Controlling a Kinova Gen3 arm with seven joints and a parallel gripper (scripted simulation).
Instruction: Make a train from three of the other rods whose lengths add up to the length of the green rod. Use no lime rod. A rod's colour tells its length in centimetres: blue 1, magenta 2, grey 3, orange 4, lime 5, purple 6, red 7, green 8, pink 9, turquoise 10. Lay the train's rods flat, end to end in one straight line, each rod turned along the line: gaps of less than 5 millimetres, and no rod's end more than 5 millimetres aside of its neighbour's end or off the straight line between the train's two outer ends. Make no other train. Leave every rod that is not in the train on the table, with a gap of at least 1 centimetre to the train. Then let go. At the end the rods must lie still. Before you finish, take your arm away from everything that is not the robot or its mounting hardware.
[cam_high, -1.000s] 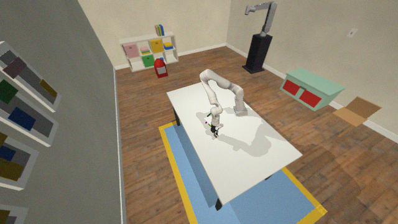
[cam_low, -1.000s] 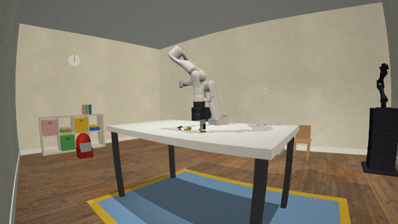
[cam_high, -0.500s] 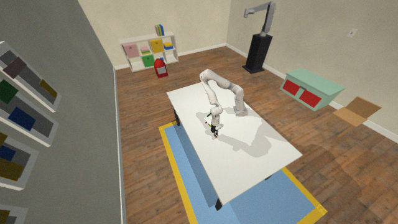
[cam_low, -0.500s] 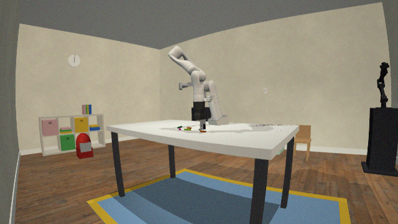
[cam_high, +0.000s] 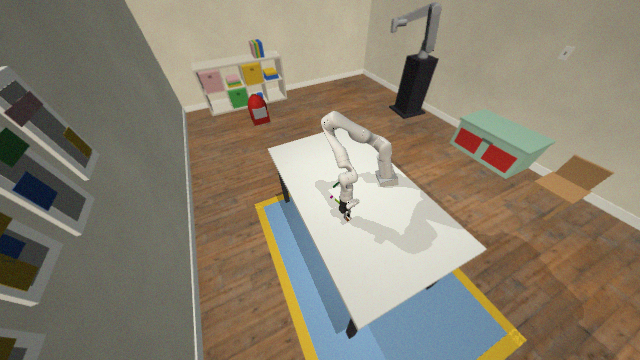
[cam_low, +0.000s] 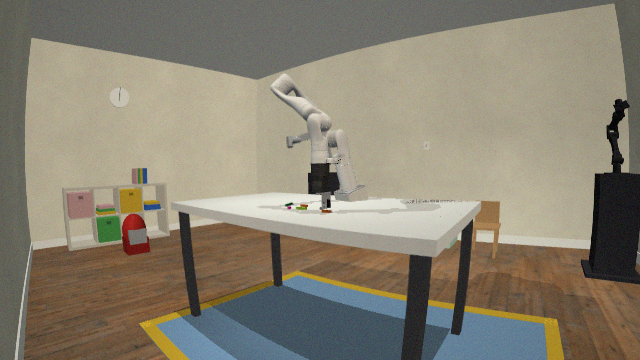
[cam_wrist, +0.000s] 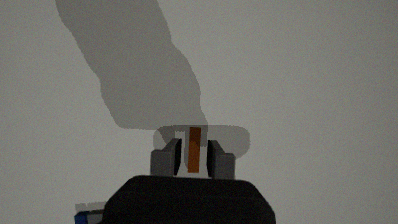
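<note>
The grey rod is 80 mm to the right of my hand, 60 mm behind it and 30 mm below it. Round my hand: blue rod: 90 mm to the right, 80 mm behind, 30 mm below; lime rod: 150 mm to the right, 30 mm below; magenta rod: 200 mm to the right, 30 mm below, 20 mm ahead.
</note>
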